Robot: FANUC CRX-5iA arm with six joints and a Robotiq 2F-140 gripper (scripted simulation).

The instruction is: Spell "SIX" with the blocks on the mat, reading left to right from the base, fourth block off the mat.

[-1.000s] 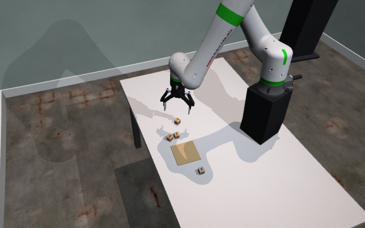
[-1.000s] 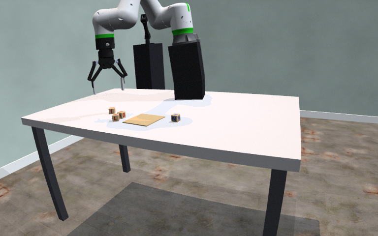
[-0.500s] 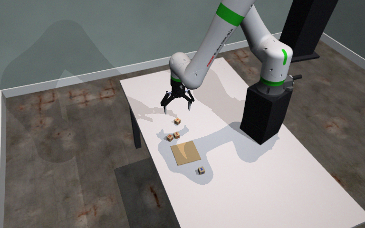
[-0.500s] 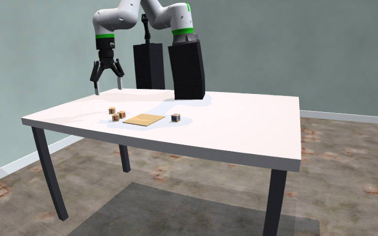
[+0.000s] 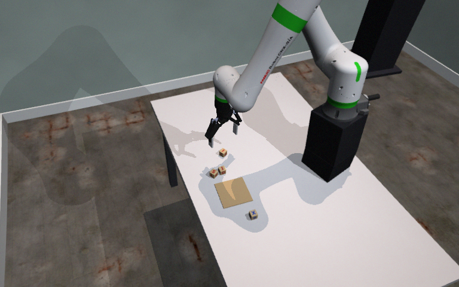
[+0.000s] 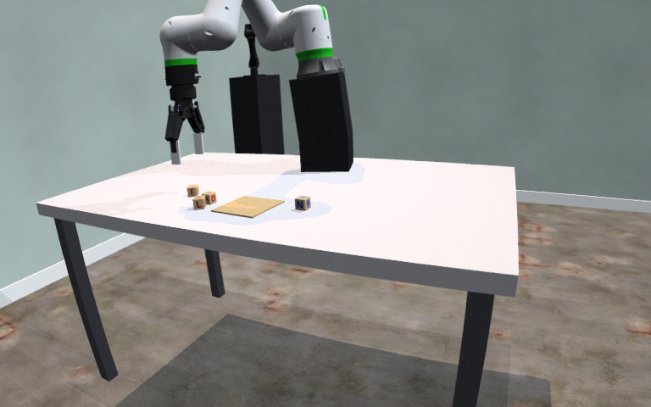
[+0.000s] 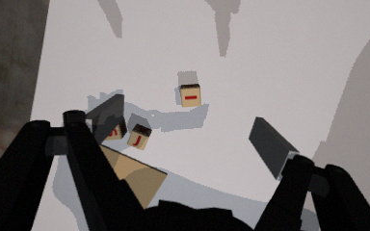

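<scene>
The block lies 11 cm below my hand. The rest, counted from my hand: tan mat 1 cm ahead, 23 cm to the left, 12 cm below.
</scene>
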